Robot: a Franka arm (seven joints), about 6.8 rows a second.
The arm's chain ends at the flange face. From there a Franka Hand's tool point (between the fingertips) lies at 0.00 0.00 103.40 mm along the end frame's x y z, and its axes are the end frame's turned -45 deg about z.
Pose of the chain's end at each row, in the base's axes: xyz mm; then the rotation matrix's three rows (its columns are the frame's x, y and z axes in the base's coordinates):
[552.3 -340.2 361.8], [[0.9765 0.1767 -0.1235], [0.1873 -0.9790 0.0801], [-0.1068 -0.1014 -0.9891]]
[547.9 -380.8 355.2], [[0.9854 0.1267 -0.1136], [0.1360 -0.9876 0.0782], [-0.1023 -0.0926 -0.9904]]
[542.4 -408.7 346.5], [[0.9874 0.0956 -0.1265], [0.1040 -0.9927 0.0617], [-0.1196 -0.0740 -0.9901]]
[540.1 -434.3 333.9], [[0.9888 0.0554 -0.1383], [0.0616 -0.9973 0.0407], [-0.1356 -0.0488 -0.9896]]
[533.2 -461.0 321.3], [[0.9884 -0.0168 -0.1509], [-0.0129 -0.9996 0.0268], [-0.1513 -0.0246 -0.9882]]
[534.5 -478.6 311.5], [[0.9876 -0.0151 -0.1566], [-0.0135 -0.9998 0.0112], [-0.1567 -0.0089 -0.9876]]
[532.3 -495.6 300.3], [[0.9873 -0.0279 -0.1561], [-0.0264 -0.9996 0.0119], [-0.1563 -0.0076 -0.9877]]
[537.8 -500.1 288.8], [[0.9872 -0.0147 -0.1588], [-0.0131 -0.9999 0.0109], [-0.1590 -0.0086 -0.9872]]
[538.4 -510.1 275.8], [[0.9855 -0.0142 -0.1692], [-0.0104 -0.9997 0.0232], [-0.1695 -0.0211 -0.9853]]
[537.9 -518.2 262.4], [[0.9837 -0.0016 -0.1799], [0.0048 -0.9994 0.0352], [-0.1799 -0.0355 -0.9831]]
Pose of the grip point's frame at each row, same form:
[539.5 -331.9 259.5], [[0.5655 0.8154 -0.1235], [0.8247 -0.5598 0.0801], [-0.0038 -0.1472 -0.9891]]
[536.2 -372.7 252.8], [[0.6072 0.7864 -0.1136], [0.7945 -0.6022 0.0782], [-0.0069 -0.1378 -0.9904]]
[529.3 -402.3 244.1], [[0.6306 0.7658 -0.1265], [0.7755 -0.6284 0.0617], [-0.0322 -0.1369 -0.9901]]
[525.8 -430.1 231.6], [[0.6600 0.7384 -0.1383], [0.7488 -0.6616 0.0407], [-0.0614 -0.1304 -0.9896]]
[517.6 -458.2 219.1], [[0.7108 0.6870 -0.1509], [0.6977 -0.7159 0.0268], [-0.0896 -0.1244 -0.9882]]
[518.3 -477.4 209.4], [[0.7090 0.6877 -0.1566], [0.6974 -0.7165 0.0112], [-0.1045 -0.1171 -0.9876]]
[516.2 -494.4 198.2], [[0.7179 0.6784 -0.1561], [0.6882 -0.7255 0.0119], [-0.1051 -0.1159 -0.9877]]
[521.4 -499.0 186.7], [[0.7085 0.6877 -0.1588], [0.6978 -0.7163 0.0109], [-0.1063 -0.1185 -0.9872]]
[520.9 -507.7 173.9], [[0.7069 0.6868 -0.1692], [0.6995 -0.7142 0.0232], [-0.1049 -0.1348 -0.9853]]
[519.3 -514.6 160.7], [[0.6967 0.6944 -0.1799], [0.7101 -0.7033 0.0352], [-0.1021 -0.1523 -0.9831]]

